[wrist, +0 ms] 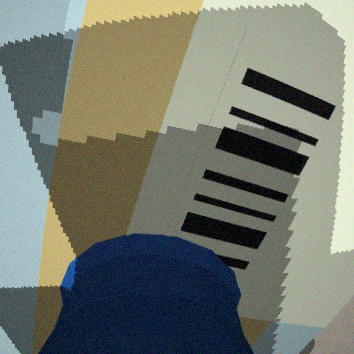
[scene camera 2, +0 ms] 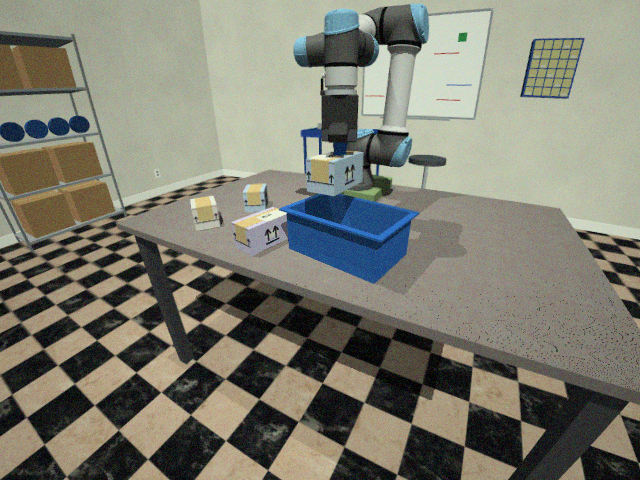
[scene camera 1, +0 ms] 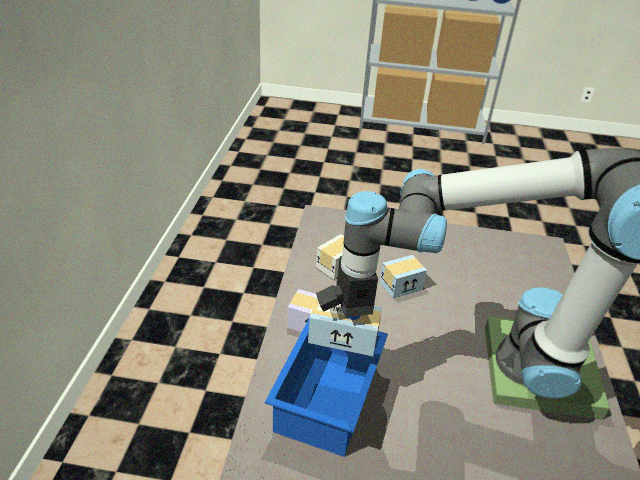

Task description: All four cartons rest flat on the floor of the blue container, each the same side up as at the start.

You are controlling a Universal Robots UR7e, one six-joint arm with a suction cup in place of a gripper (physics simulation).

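Frame: origin at the arm's base, x ahead, y left, z up, level; millimetres.
Where they show: hand at its tool point: [wrist: 154,256] [scene camera 1: 351,318].
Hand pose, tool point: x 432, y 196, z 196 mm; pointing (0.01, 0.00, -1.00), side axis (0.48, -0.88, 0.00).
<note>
Each offset is from my tool point to the top centre of the thing. Level surfaces: height alone.
My suction cup [scene camera 1: 354,317] [scene camera 2: 339,148] [wrist: 150,290] is on the top of a large light-blue carton @[dy -1, dx +14, dz +13 mm] [scene camera 1: 320,331] [scene camera 2: 336,178] [wrist: 20,220] and holds it in the air, arrows up and roughly level. It hangs at the far end of the blue container @[dy +46, dx +28, dz -119 mm] [scene camera 1: 310,424] [scene camera 2: 341,248], above rim height in scene camera 2. No carton shows on the visible container floor. A lilac carton @[dy -181, dx +121, dz -159 mm] [scene camera 1: 296,317] [scene camera 2: 261,233] stands close to the container's end; any gap is unclear. A cream carton @[dy -453, dx +140, dz -159 mm] [scene camera 1: 330,256] [scene camera 2: 205,212] and a small light-blue carton @[dy -430, dx -71, dz -161 mm] [scene camera 1: 405,280] [scene camera 2: 255,198] stand upright farther back.
The arm's base stands on a green plate [scene camera 1: 516,401] on the grey table @[dz -239 mm] [scene camera 1: 434,330] [scene camera 2: 496,258]. The lilac and cream cartons are near the table's edge. A shelf rack [scene camera 1: 433,68] stands on the floor behind, and a stool [scene camera 2: 427,160] beyond the table.
</note>
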